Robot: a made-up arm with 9 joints. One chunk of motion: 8 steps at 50 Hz.
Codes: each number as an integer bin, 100 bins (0 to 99) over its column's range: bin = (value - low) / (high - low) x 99, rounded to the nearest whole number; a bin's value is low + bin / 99 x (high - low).
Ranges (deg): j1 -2.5..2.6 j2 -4.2..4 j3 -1.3..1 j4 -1.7..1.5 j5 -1..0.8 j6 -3.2..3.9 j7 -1.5..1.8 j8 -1.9..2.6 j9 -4.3..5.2
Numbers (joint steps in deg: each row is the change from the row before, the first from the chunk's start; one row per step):
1: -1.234 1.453 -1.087 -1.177 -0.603 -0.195 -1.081 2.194 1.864
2: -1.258 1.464 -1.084 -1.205 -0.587 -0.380 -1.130 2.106 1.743
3: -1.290 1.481 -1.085 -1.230 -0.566 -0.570 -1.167 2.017 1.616
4: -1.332 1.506 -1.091 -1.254 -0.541 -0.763 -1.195 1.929 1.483
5: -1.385 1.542 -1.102 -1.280 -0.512 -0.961 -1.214 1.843 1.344
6: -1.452 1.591 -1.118 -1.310 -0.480 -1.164 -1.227 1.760 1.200
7: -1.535 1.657 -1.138 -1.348 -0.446 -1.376 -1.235 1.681 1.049
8: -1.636 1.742 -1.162 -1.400 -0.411 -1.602 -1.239 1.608 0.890
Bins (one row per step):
1: 25 68 9 16 22 42 13 90 64
2: 24 68 9 15 23 39 11 88 63
3: 23 69 9 15 24 37 10 86 62
4: 23 69 9 14 25 34 9 84 60
5: 22 69 9 13 27 31 9 82 59
6: 20 70 8 12 29 28 8 81 57
7: 19 71 7 11 30 25 8 79 56
8: 17 72 6 9 32 22 8 77 54

